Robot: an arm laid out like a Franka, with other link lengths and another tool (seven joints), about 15 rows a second.
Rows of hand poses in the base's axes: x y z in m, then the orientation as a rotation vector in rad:
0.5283 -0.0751 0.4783 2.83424 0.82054 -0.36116
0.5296 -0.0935 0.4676 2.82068 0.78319 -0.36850
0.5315 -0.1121 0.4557 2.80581 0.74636 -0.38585
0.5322 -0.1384 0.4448 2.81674 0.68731 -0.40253
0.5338 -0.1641 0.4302 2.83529 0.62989 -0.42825
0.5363 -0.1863 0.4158 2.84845 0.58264 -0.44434
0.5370 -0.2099 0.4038 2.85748 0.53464 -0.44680
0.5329 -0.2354 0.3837 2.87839 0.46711 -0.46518
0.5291 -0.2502 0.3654 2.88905 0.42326 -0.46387
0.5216 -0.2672 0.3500 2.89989 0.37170 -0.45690
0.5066 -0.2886 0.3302 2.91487 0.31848 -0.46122
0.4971 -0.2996 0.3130 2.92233 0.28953 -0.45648
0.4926 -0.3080 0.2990 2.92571 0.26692 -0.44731
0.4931 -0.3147 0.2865 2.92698 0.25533 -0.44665
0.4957 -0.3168 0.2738 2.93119 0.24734 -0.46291
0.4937 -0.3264 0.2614 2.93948 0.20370 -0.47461
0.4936 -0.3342 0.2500 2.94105 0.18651 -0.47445
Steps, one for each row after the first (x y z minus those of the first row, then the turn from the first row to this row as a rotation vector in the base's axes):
0.0013 -0.0184 -0.0107 -0.02511 -0.00208 -0.01931
0.0032 -0.0370 -0.0226 -0.05166 0.00263 -0.03895
0.0039 -0.0633 -0.0335 -0.06057 0.00868 -0.07991
0.0055 -0.0890 -0.0481 -0.06124 0.02264 -0.12265
0.0080 -0.1112 -0.0625 -0.06251 0.03057 -0.15690
0.0087 -0.1348 -0.0745 -0.06641 0.02869 -0.18971
0.0046 -0.1603 -0.0946 -0.06354 0.03789 -0.23887
0.0008 -0.1751 -0.1129 -0.06303 0.03459 -0.26924
-0.0067 -0.1921 -0.1283 -0.06301 0.02696 -0.30428
-0.0217 -0.2135 -0.1481 -0.05894 0.02782 -0.34195
-0.0312 -0.2245 -0.1653 -0.05669 0.02347 -0.36186
-0.0357 -0.2329 -0.1793 -0.05684 0.01599 -0.37662
-0.0352 -0.2396 -0.1918 -0.05748 0.01484 -0.38434
-0.0326 -0.2417 -0.2045 -0.05543 0.02599 -0.39126
-0.0346 -0.2513 -0.2169 -0.05454 0.03206 -0.42178
-0.0347 -0.2591 -0.2283 -0.05548 0.03096 -0.43323

